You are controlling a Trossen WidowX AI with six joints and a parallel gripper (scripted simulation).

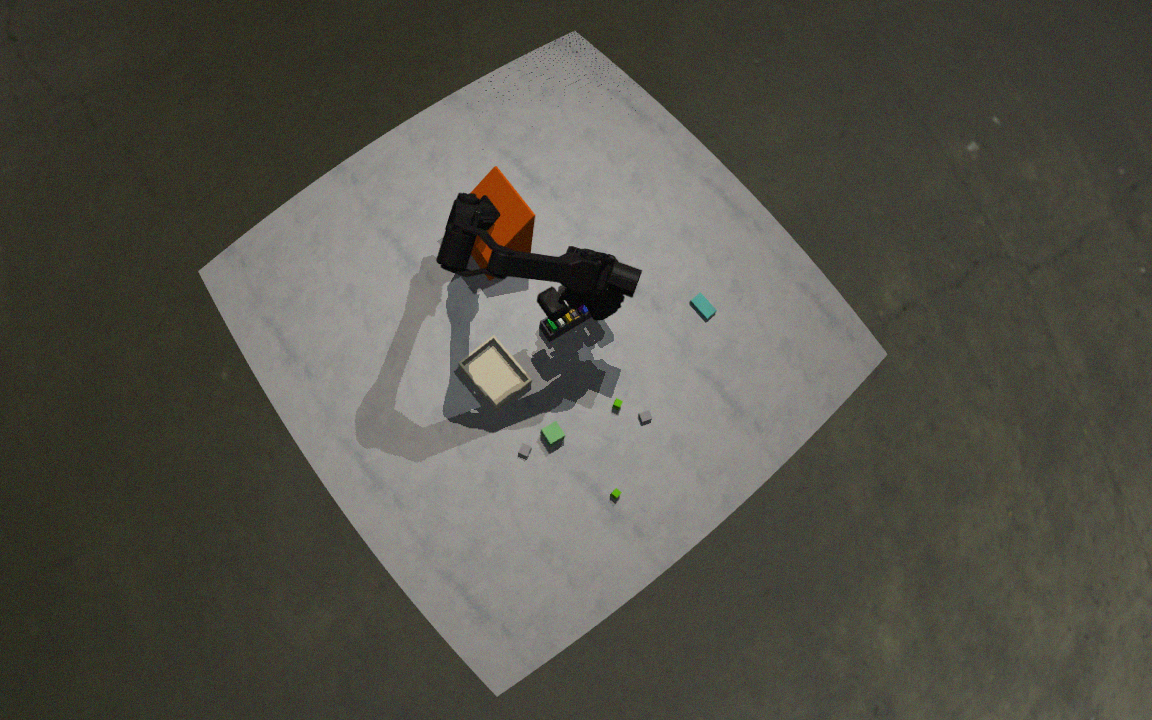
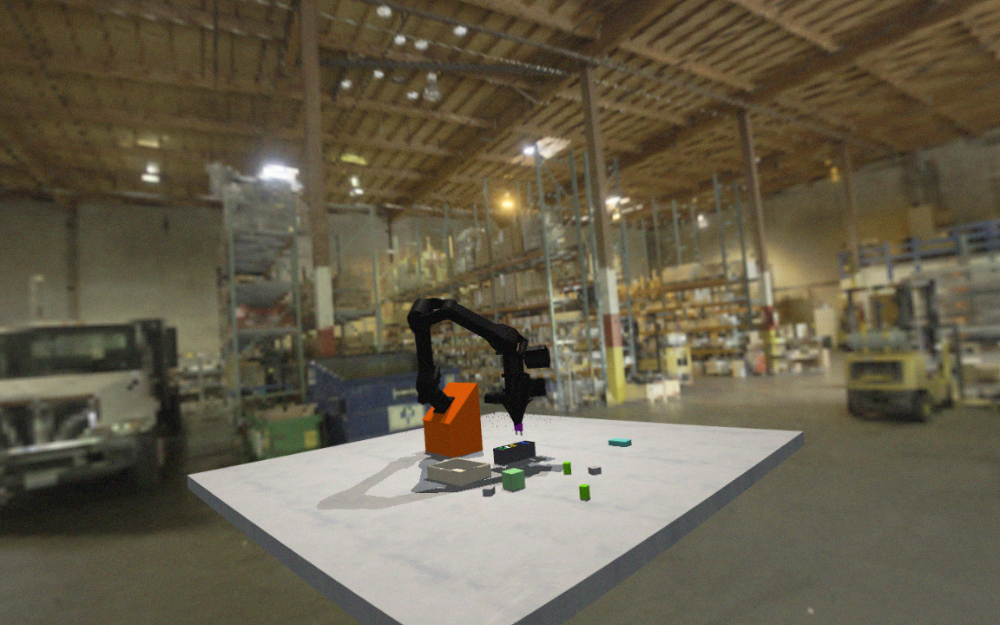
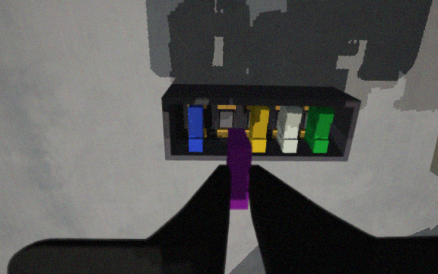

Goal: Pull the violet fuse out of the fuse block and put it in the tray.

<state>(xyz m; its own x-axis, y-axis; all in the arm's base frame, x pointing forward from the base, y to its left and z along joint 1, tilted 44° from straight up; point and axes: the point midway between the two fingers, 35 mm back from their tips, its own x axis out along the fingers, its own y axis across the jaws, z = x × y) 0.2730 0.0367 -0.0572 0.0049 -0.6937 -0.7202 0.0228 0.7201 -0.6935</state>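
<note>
The beige tray lies 1 cm ahead of my gripper tip, 22 cm to the right of it and 9 cm below it. From my gripper tip the other things lie so: green cube (19 cm ahead, 19 cm to the right, 8 cm below); teal block (14 cm ahead, 27 cm to the left, 9 cm below); violet fuse (1 cm below).
</note>
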